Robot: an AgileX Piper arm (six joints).
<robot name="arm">
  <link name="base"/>
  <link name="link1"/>
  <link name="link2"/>
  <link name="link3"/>
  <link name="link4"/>
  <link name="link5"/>
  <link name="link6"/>
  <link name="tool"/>
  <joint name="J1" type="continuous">
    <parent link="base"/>
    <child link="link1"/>
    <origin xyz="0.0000 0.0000 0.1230"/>
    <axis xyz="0 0 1"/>
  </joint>
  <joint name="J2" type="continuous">
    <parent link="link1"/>
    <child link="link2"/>
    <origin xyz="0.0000 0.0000 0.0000" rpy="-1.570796 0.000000 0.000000"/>
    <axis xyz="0 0 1"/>
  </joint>
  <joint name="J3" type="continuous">
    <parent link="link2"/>
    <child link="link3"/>
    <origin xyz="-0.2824 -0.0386 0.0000"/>
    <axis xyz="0 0 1"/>
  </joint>
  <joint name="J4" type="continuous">
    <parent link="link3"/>
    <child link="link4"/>
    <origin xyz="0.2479 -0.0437 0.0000" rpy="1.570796 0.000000 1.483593"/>
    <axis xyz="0 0 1"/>
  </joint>
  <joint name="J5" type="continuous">
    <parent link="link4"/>
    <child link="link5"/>
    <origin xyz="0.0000 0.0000 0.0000" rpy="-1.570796 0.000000 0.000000"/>
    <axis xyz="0 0 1"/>
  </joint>
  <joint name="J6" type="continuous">
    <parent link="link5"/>
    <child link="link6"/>
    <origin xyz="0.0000 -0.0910 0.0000" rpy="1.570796 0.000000 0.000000"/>
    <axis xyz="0 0 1"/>
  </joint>
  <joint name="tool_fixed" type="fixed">
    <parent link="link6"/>
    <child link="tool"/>
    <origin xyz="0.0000 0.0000 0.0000"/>
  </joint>
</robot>
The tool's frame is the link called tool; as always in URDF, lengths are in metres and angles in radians. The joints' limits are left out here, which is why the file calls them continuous.
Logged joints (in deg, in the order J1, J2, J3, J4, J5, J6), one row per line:
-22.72 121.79 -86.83 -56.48 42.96 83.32
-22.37 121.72 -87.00 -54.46 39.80 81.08
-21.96 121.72 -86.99 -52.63 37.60 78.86
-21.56 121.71 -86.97 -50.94 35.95 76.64
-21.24 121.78 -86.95 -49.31 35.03 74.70
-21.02 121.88 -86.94 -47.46 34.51 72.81
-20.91 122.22 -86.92 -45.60 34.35 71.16
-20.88 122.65 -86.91 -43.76 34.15 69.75
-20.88 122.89 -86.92 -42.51 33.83 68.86
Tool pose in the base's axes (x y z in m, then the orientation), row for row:
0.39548 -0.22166 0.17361 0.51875 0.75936 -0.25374 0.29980
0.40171 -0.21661 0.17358 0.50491 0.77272 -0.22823 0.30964
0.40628 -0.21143 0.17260 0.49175 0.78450 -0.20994 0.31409
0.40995 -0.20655 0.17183 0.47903 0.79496 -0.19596 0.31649
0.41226 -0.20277 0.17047 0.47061 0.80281 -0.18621 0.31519
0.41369 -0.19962 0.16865 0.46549 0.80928 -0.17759 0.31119
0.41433 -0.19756 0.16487 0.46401 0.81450 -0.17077 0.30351
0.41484 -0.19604 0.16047 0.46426 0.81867 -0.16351 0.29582
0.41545 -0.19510 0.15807 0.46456 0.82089 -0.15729 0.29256
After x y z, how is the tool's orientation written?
As a quaternion, x y z w.
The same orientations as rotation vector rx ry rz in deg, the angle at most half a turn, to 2 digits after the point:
78.90 115.50 -38.60
76.43 116.96 -34.55
74.27 118.48 -31.71
72.26 119.92 -29.56
71.04 121.18 -28.11
70.40 122.40 -26.86
70.45 123.66 -25.93
70.76 124.77 -24.92
70.92 125.31 -24.01

